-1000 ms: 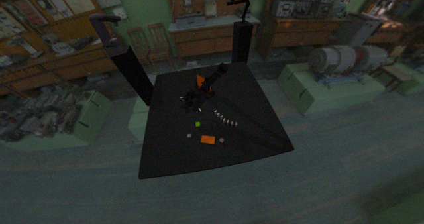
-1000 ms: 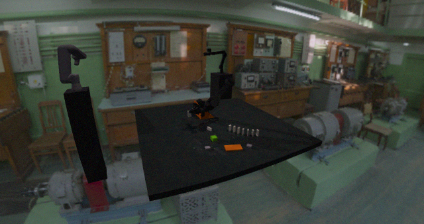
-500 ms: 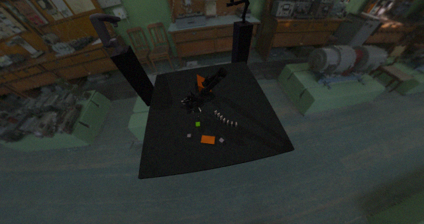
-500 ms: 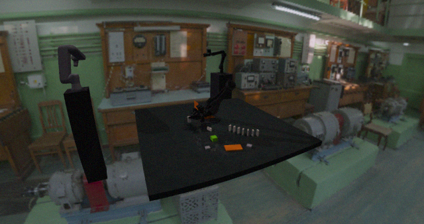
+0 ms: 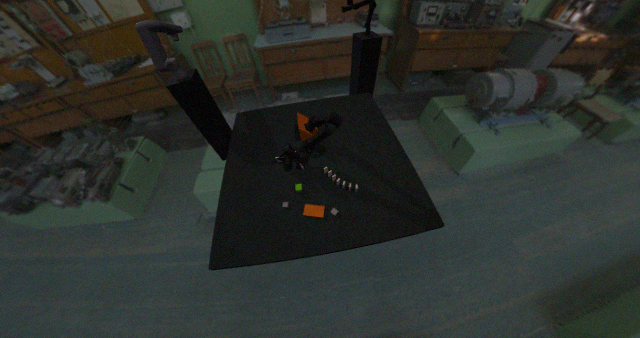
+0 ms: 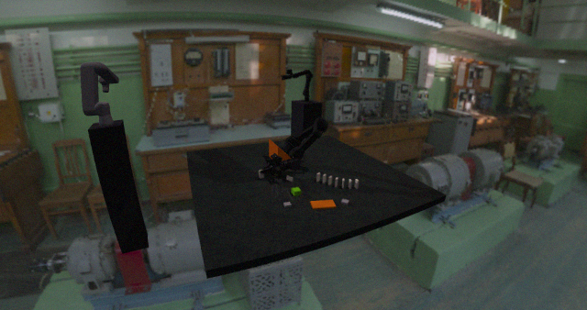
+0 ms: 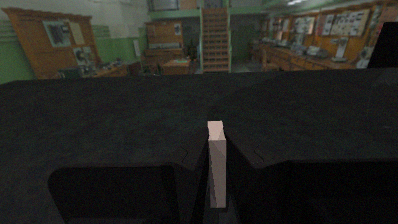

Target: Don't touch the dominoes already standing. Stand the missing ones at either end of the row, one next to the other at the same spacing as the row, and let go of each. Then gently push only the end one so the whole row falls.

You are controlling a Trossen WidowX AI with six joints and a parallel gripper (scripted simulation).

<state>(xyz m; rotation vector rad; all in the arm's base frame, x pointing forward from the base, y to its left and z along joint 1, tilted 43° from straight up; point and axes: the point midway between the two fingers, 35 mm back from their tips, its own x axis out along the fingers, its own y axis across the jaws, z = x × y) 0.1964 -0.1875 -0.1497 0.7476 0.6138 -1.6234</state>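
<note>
My gripper tip is 250 mm short of the green cube, 90 mm to the right of it and 40 mm above it. Round my gripper tip: flat orange plate 410 mm ahead, 140 mm to the left, 50 mm below.
</note>
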